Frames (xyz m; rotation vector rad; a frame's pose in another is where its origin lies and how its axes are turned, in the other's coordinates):
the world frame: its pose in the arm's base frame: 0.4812 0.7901 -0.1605 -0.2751 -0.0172 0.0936
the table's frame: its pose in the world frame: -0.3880 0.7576 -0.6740 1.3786 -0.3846 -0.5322
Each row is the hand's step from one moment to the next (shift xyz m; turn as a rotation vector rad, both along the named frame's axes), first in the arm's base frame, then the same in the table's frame.
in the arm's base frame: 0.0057 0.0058 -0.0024 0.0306 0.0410 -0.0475
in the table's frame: 0.0019 0.0005 -0.0082 0.0019 -0.0254 -0.0650
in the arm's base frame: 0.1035 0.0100 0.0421 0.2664 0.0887 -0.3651
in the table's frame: 0.0901 0.0520 -0.0420 0.1498 -0.2782 -0.3351
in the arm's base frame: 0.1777 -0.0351 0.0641 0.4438 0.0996 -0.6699
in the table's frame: 0.1787 0.0620 -0.0337 0.2657 -0.5385 -0.5432
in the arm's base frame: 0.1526 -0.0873 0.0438 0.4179 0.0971 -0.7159
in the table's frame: 0.1795 0.0212 0.0122 0.2393 -0.5842 -0.5459
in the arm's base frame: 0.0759 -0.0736 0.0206 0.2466 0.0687 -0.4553
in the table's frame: 0.1036 -0.0020 0.0295 0.1322 -0.3707 -0.3435
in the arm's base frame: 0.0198 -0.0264 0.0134 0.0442 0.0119 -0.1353
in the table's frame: 0.0313 0.0041 0.0164 0.0180 -0.1160 -0.0813
